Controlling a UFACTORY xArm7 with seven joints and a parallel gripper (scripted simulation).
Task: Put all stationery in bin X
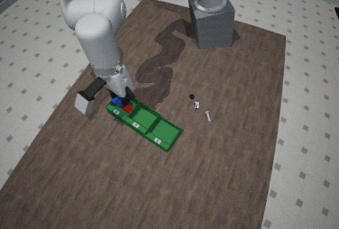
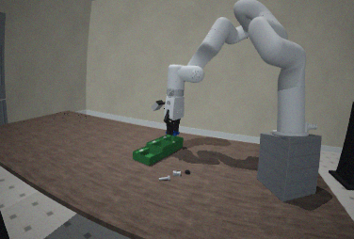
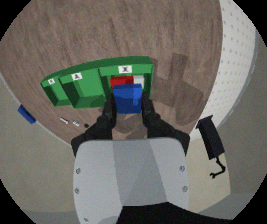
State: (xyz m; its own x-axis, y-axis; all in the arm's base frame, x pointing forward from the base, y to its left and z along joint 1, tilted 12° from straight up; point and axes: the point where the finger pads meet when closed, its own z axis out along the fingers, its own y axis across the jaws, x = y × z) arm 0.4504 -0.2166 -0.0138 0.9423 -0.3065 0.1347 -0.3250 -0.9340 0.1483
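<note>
Right now the red block is 7 cm below my hand. The rest, counted from my hand: blue block: 2 cm below; then green three-compartment bin: 8 cm to the left, 7 cm below, 3 cm ahead; then black round thing: 22 cm to the left, 11 cm behind, 8 cm below.
</note>
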